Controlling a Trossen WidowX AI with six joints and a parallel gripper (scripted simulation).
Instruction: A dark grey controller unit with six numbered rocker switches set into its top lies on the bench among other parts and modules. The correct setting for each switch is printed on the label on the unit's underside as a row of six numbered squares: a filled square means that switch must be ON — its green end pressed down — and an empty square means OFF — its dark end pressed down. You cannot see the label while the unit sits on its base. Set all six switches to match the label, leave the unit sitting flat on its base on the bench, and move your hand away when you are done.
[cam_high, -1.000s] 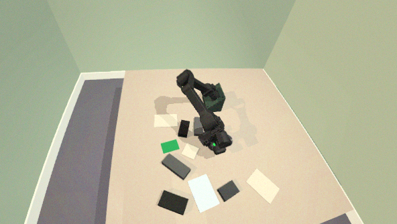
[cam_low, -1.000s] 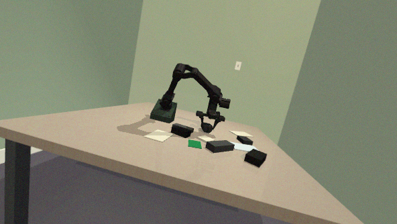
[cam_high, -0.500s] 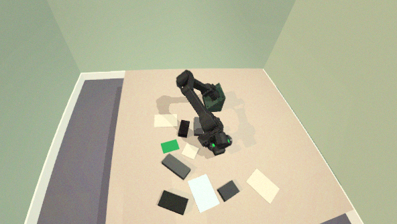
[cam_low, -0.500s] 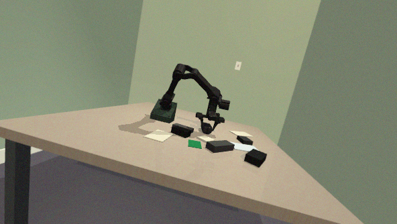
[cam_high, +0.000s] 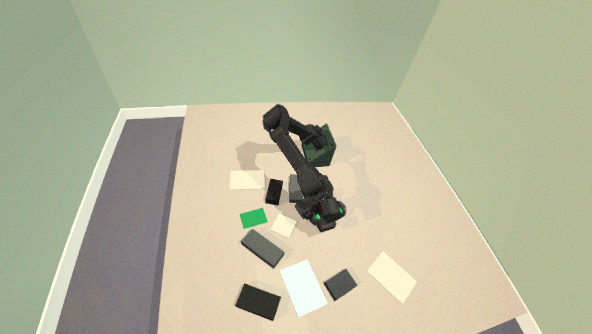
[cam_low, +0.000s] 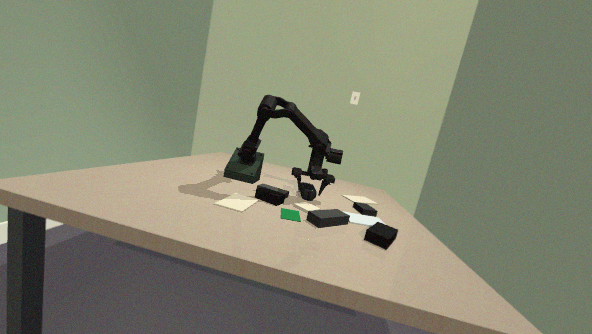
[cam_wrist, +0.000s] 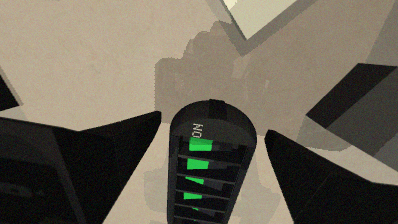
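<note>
Now: the cream tile 10 mm ahead of my gripper tip, 120 mm to the right of it and 20 mm below it. The rest, counted from my gripper tip: grey module 150 mm behind, 40 mm to the right, 20 mm below; then black block 140 mm behind, 140 mm to the right, 10 mm below; then grey block 90 mm ahead, 210 mm to the right, 10 mm below.
</note>
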